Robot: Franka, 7 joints.
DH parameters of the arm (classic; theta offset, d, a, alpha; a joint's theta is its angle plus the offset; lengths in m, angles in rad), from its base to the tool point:
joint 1: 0 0.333 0 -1.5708
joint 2: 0 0 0 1.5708
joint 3: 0 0.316 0.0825 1.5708
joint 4: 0 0 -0.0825 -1.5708
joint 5: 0 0.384 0 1.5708
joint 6: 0 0 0.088 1.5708
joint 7: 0 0.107 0 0
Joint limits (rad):
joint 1: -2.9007..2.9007
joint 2: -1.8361..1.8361
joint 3: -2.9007..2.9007
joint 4: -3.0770..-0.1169
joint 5: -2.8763..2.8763
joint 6: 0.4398..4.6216
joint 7: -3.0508..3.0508
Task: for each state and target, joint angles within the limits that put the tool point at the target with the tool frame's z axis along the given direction. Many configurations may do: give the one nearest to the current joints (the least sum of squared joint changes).
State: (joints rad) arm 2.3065 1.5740 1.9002 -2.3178 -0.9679 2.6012 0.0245
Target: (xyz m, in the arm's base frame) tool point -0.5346 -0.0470 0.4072 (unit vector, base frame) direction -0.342 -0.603 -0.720
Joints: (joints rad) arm 1.7305 1.3638 1.7200 -2.2359 -1.1106 2.3271 0.0245
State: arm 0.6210 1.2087 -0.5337 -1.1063 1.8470 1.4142 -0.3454
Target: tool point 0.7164 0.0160 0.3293 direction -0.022 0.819 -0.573
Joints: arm 0.5104 0.9073 -0.9462 -1.3439 1.5613 1.3752 -0.3454
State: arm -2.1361 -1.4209 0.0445 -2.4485 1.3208 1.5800 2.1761
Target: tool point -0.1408 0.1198 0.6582 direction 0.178 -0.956 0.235
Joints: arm -2.5938 -1.6341 -0.7283 -2.5871 0.9641 1.6420 2.1761
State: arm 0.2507 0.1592 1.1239 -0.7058 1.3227 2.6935 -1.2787
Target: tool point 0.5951 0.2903 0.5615 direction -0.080 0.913 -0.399
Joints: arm -0.2450 0.3051 0.7172 -1.5675 1.0161 2.0302 -1.2787
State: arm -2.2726 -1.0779 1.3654 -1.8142 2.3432 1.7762 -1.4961
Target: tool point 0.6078 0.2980 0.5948 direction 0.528 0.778 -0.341
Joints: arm -1.6808 -1.2196 1.2519 -1.6285 2.3287 1.7606 -1.4961
